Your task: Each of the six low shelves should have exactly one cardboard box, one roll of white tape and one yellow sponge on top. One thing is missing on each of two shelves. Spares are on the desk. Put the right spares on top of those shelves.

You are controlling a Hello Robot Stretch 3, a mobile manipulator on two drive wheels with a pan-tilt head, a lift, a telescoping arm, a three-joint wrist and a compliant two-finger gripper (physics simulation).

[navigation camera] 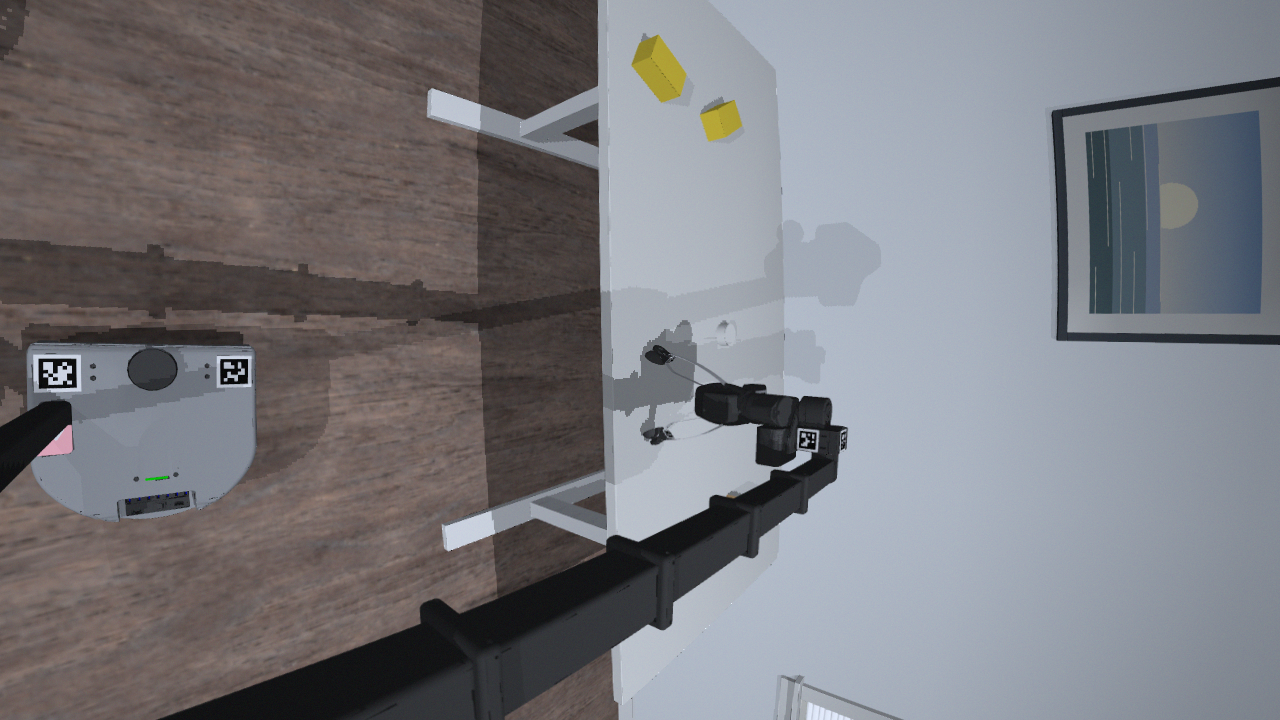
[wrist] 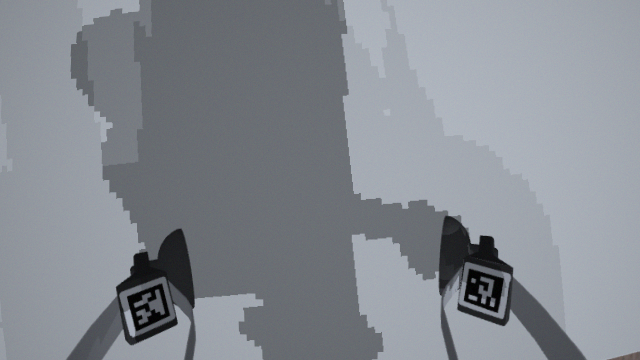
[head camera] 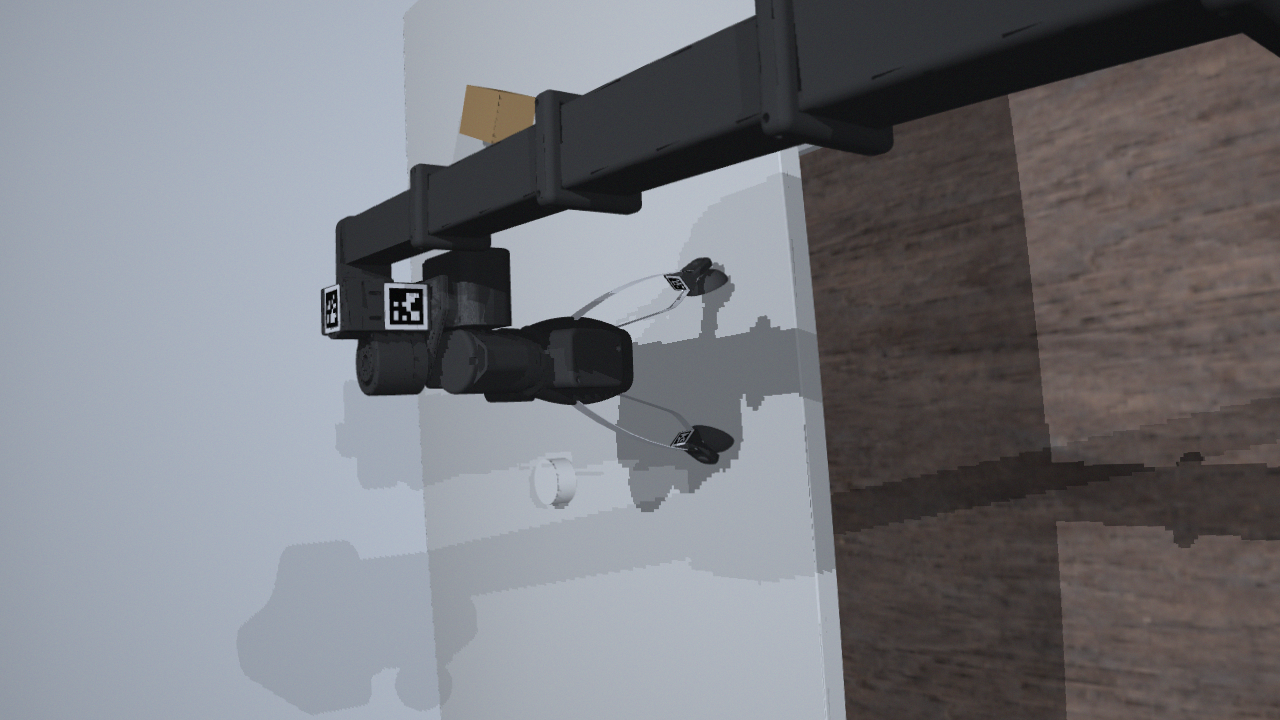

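My gripper point(head camera: 711, 360) point(navigation camera: 658, 395) point(wrist: 315, 250) is open and empty above the white desk point(head camera: 626, 644) point(navigation camera: 689, 223) point(wrist: 590, 90), its fingers toward the desk's front edge. A white tape roll point(head camera: 554, 481) point(navigation camera: 725, 333) sits on the desk, off to one side of the gripper and nearer the wall. A brown cardboard box point(head camera: 494, 113) point(navigation camera: 733, 494) is on the desk on the other side, partly hidden by my arm. Two yellow sponges, one larger point(navigation camera: 659, 68) and one smaller point(navigation camera: 721, 120), lie near the desk's far end in the navigation view. The low shelves do not show.
My extended arm point(head camera: 662, 116) point(navigation camera: 572, 591) crosses over the desk and hides part of it. My wheeled base point(navigation camera: 143, 429) stands on the wood floor in front. White desk legs point(navigation camera: 465, 107) point(navigation camera: 483, 528) reach out over the floor. A framed picture point(navigation camera: 1060, 223) hangs on the wall behind.
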